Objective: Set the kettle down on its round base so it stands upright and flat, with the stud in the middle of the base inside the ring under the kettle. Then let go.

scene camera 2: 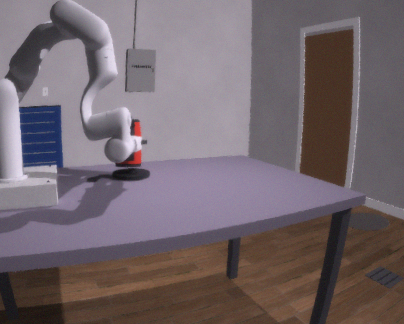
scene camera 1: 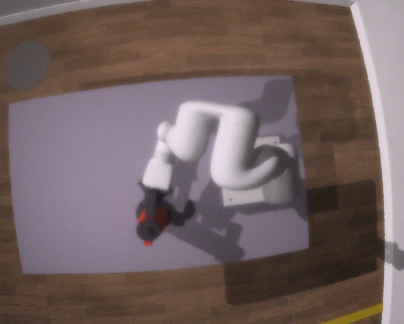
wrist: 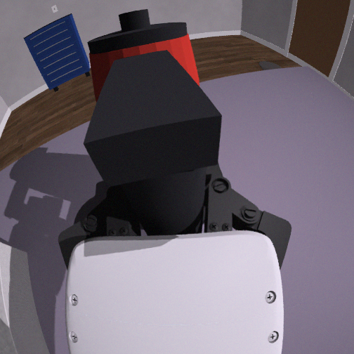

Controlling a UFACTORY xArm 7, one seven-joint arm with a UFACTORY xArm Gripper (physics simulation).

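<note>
The red kettle (scene camera 1: 159, 216) (scene camera 2: 137, 155) (wrist: 185, 57) with a black lid looks about upright in scene camera 2. Its underside is a little above the round black base (scene camera 1: 169, 215) (scene camera 2: 142, 174), with a narrow gap between them. The base lies flat on the table, and the kettle covers most of it in scene camera 1. My gripper (scene camera 1: 153, 196) (wrist: 170, 202) is shut on the kettle's black handle (wrist: 152, 107); the fingertips are mostly hidden under the handle in the wrist view. The stud and the ring under the kettle are hidden, so their exact alignment cannot be told.
The arm's white mount (scene camera 1: 242, 195) (scene camera 2: 30, 195) stands on the purple table (scene camera 1: 75, 175) (scene camera 2: 225, 195) (wrist: 285, 150), to the right of the kettle in scene camera 1. A blue cabinet (scene camera 2: 42, 135) (wrist: 57, 52) stands beyond the table.
</note>
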